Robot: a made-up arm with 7 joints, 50 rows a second.
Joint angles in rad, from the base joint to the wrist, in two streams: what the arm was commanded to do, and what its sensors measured. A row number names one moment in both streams.
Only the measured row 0 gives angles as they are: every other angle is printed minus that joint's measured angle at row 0.
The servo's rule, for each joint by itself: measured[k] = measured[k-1] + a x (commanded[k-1-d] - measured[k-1]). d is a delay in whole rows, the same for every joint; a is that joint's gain. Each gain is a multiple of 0.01, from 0.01 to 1. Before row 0 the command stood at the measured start. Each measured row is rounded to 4 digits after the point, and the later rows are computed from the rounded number. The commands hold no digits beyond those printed.
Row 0, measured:
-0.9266, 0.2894, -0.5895, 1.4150, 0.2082, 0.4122, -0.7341
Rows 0 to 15, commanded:
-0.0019, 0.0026, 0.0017, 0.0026, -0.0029, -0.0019, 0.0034
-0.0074, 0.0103, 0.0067, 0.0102, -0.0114, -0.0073, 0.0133
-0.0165, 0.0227, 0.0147, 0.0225, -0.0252, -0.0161, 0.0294
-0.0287, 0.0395, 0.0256, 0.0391, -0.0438, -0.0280, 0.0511
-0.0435, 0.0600, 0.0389, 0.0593, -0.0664, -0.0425, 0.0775
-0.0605, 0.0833, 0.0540, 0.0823, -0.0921, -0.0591, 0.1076
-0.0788, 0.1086, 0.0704, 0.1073, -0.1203, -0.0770, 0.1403
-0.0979, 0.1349, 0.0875, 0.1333, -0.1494, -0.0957, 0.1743
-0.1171, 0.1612, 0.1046, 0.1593, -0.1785, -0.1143, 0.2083
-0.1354, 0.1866, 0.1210, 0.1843, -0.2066, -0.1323, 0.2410
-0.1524, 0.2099, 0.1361, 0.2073, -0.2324, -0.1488, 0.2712
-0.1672, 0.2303, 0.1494, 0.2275, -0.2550, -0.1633, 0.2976
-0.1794, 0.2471, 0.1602, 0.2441, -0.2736, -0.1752, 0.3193
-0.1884, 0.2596, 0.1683, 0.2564, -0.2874, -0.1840, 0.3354
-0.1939, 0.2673, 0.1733, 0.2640, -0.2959, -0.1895, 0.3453
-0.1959, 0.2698, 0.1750, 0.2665, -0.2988, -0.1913, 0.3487
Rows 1 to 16, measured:
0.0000, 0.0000, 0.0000, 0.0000, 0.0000, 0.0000, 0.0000
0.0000, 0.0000, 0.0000, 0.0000, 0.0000, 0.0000, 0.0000
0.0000, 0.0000, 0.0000, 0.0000, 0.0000, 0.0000, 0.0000
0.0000, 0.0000, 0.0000, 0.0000, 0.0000, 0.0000, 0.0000
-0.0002, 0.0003, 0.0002, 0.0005, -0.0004, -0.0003, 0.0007
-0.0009, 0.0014, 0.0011, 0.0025, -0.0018, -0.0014, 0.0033
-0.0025, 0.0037, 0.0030, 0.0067, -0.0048, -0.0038, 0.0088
-0.0051, 0.0076, 0.0062, 0.0135, -0.0099, -0.0077, 0.0177
-0.0089, 0.0134, 0.0108, 0.0231, -0.0172, -0.0133, 0.0303
-0.0141, 0.0211, 0.0168, 0.0355, -0.0269, -0.0206, 0.0465
-0.0206, 0.0307, 0.0243, 0.0506, -0.0390, -0.0296, 0.0662
-0.0283, 0.0422, 0.0331, 0.0680, -0.0534, -0.0402, 0.0889
-0.0372, 0.0553, 0.0431, 0.0872, -0.0697, -0.0521, 0.1140
-0.0470, 0.0697, 0.0540, 0.1076, -0.0875, -0.0649, 0.1407
-0.0575, 0.0851, 0.0655, 0.1285, -0.1063, -0.0783, 0.1681
-0.0685, 0.1011, 0.0772, 0.1493, -0.1256, -0.0919, 0.1953
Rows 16 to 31, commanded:
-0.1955, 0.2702, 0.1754, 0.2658, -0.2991, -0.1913, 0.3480
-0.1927, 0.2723, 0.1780, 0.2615, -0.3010, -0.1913, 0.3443
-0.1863, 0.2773, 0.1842, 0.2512, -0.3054, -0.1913, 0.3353
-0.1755, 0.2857, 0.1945, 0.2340, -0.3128, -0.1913, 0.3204
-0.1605, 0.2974, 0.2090, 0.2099, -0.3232, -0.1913, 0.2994
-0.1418, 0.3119, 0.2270, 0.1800, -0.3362, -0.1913, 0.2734
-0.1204, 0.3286, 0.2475, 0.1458, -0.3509, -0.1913, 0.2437
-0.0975, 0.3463, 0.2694, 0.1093, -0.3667, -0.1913, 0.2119
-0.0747, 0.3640, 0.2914, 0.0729, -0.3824, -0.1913, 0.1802
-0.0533, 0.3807, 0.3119, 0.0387, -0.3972, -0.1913, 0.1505
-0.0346, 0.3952, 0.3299, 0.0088, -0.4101, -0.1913, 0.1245
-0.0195, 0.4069, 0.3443, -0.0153, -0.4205, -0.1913, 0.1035
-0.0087, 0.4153, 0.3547, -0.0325, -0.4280, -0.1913, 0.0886
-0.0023, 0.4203, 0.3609, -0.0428, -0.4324, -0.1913, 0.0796
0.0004, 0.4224, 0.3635, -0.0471, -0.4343, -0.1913, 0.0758
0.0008, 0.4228, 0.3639, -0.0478, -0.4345, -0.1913, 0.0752
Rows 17 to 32, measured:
-0.0796, 0.1172, 0.0888, 0.1692, -0.1448, -0.1052, 0.2213
-0.0905, 0.1329, 0.0999, 0.1875, -0.1633, -0.1178, 0.2453
-0.1008, 0.1477, 0.1102, 0.2036, -0.1805, -0.1293, 0.2663
-0.1103, 0.1611, 0.1193, 0.2168, -0.1959, -0.1392, 0.2836
-0.1188, 0.1731, 0.1272, 0.2271, -0.2093, -0.1475, 0.2971
-0.1262, 0.1840, 0.1343, 0.2343, -0.2212, -0.1545, 0.3070
-0.1322, 0.1943, 0.1413, 0.2378, -0.2321, -0.1604, 0.3129
-0.1365, 0.2044, 0.1487, 0.2370, -0.2426, -0.1653, 0.3145
-0.1389, 0.2146, 0.1571, 0.2313, -0.2531, -0.1695, 0.3113
-0.1392, 0.2253, 0.1669, 0.2205, -0.2639, -0.1730, 0.3033
-0.1373, 0.2367, 0.1782, 0.2048, -0.2752, -0.1759, 0.2908
-0.1333, 0.2488, 0.1910, 0.1847, -0.2871, -0.1784, 0.2742
-0.1274, 0.2615, 0.2051, 0.1612, -0.2995, -0.1805, 0.2545
-0.1200, 0.2746, 0.2201, 0.1355, -0.3122, -0.1822, 0.2327
-0.1115, 0.2879, 0.2355, 0.1089, -0.3249, -0.1837, 0.2100
-0.1023, 0.3010, 0.2507, 0.0828, -0.3373, -0.1849, 0.1876

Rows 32 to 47, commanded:
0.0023, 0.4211, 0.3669, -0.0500, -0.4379, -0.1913, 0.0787
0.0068, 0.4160, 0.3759, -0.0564, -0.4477, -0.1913, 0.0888
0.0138, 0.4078, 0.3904, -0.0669, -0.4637, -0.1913, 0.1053
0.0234, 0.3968, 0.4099, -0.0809, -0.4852, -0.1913, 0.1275
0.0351, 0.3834, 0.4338, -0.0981, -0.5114, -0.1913, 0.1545
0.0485, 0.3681, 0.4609, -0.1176, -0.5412, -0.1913, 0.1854
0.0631, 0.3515, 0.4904, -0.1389, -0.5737, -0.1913, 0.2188
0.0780, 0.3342, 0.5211, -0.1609, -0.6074, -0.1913, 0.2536
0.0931, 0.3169, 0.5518, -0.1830, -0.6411, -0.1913, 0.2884
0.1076, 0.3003, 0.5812, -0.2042, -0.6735, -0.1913, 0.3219
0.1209, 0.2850, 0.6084, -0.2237, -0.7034, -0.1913, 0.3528
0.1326, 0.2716, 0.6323, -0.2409, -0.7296, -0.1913, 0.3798
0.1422, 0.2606, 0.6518, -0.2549, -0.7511, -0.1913, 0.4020
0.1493, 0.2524, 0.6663, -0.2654, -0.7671, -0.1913, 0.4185
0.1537, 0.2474, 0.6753, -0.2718, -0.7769, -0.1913, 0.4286
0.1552, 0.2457, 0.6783, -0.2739, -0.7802, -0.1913, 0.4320
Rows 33 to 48, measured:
-0.0929, 0.3136, 0.2653, 0.0586, -0.3491, -0.1859, 0.1668
-0.0838, 0.3253, 0.2787, 0.0373, -0.3599, -0.1868, 0.1485
-0.0754, 0.3360, 0.2906, 0.0196, -0.3696, -0.1875, 0.1332
-0.0678, 0.3455, 0.3009, 0.0054, -0.3780, -0.1881, 0.1210
-0.0608, 0.3538, 0.3101, -0.0062, -0.3858, -0.1886, 0.1121
-0.0540, 0.3606, 0.3193, -0.0167, -0.3938, -0.1890, 0.1072
-0.0472, 0.3658, 0.3293, -0.0272, -0.4029, -0.1894, 0.1068
-0.0401, 0.3692, 0.3406, -0.0385, -0.4136, -0.1897, 0.1111
-0.0326, 0.3708, 0.3536, -0.0510, -0.4263, -0.1900, 0.1202
-0.0245, 0.3705, 0.3686, -0.0650, -0.4412, -0.1902, 0.1339
-0.0157, 0.3684, 0.3857, -0.0805, -0.4584, -0.1904, 0.1517
-0.0063, 0.3646, 0.4047, -0.0974, -0.4778, -0.1905, 0.1731
0.0036, 0.3594, 0.4253, -0.1154, -0.4990, -0.1906, 0.1973
0.0140, 0.3529, 0.4471, -0.1340, -0.5217, -0.1907, 0.2235
0.0247, 0.3454, 0.4697, -0.1528, -0.5453, -0.1908, 0.2507
0.0355, 0.3373, 0.4925, -0.1713, -0.5693, -0.1909, 0.2778

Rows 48 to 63, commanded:
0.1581, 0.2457, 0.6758, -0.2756, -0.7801, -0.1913, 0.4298
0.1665, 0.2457, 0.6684, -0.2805, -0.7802, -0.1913, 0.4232
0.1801, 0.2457, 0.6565, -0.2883, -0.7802, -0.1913, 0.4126
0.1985, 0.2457, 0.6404, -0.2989, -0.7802, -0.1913, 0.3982
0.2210, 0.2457, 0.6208, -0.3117, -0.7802, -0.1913, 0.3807
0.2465, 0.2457, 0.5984, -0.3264, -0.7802, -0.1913, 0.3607
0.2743, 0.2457, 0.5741, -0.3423, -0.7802, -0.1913, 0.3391
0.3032, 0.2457, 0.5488, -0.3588, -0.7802, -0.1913, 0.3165
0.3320, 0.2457, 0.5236, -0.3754, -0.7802, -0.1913, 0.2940
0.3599, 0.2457, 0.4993, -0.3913, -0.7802, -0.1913, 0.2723
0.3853, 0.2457, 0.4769, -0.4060, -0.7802, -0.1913, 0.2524
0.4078, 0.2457, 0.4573, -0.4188, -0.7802, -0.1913, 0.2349
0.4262, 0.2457, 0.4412, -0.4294, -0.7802, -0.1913, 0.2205
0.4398, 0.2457, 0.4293, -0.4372, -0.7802, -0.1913, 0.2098
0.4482, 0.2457, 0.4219, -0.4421, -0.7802, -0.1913, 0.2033
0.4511, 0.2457, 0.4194, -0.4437, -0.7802, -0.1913, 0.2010
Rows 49 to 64, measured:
0.0462, 0.3289, 0.5148, -0.1889, -0.5929, -0.1910, 0.3039
0.0565, 0.3205, 0.5360, -0.2050, -0.6155, -0.1910, 0.3280
0.0662, 0.3125, 0.5555, -0.2190, -0.6365, -0.1910, 0.3491
0.0751, 0.3052, 0.5727, -0.2305, -0.6552, -0.1910, 0.3665
0.0834, 0.2987, 0.5871, -0.2400, -0.6714, -0.1910, 0.3798
0.0917, 0.2929, 0.5985, -0.2485, -0.6855, -0.1910, 0.3889
0.1005, 0.2877, 0.6066, -0.2569, -0.6978, -0.1910, 0.3939
0.1103, 0.2831, 0.6113, -0.2657, -0.7085, -0.1910, 0.3948
0.1214, 0.2790, 0.6126, -0.2754, -0.7178, -0.1910, 0.3918
0.1339, 0.2753, 0.6106, -0.2861, -0.7259, -0.1910, 0.3853
0.1479, 0.2720, 0.6055, -0.2979, -0.7330, -0.1910, 0.3756
0.1634, 0.2691, 0.5976, -0.3107, -0.7391, -0.1910, 0.3632
0.1803, 0.2665, 0.5872, -0.3243, -0.7444, -0.1910, 0.3487
0.1983, 0.2642, 0.5749, -0.3384, -0.7491, -0.1910, 0.3327
0.2170, 0.2622, 0.5612, -0.3526, -0.7531, -0.1910, 0.3158
0.2361, 0.2604, 0.5467, -0.3665, -0.7566, -0.1910, 0.2988

